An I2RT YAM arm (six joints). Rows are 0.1 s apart.
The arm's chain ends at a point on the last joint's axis. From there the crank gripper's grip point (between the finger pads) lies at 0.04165 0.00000 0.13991 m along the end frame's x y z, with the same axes.
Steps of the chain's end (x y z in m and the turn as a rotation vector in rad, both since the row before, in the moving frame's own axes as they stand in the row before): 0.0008, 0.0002, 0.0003, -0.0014, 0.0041, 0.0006; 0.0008, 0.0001, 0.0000, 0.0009, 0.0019, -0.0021; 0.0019, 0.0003, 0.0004, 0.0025, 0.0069, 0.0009; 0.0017, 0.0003, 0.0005, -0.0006, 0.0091, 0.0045; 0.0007, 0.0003, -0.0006, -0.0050, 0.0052, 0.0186; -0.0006, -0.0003, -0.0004, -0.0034, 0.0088, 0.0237; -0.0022, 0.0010, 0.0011, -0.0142, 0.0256, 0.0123
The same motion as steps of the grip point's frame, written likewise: 0.0014, 0.0004, 0.0001, -0.0014, 0.0041, 0.0006; 0.0011, -0.0001, -0.0001, 0.0009, 0.0019, -0.0021; 0.0029, 0.0000, 0.0001, 0.0025, 0.0069, 0.0009; 0.0030, 0.0006, 0.0001, -0.0006, 0.0091, 0.0045; 0.0014, 0.0018, -0.0008, -0.0050, 0.0052, 0.0186; 0.0006, 0.0012, -0.0008, -0.0034, 0.0088, 0.0237; 0.0014, 0.0035, 0.0000, -0.0142, 0.0256, 0.0123
